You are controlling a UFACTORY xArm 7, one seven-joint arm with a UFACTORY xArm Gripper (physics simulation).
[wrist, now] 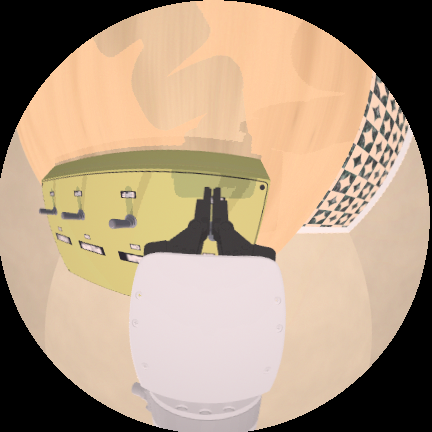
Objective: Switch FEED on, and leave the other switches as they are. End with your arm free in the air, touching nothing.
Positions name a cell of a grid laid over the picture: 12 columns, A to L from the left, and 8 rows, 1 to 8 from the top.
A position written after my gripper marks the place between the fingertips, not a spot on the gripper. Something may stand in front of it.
Note:
I see my gripper (F4) and a switch panel (E4).

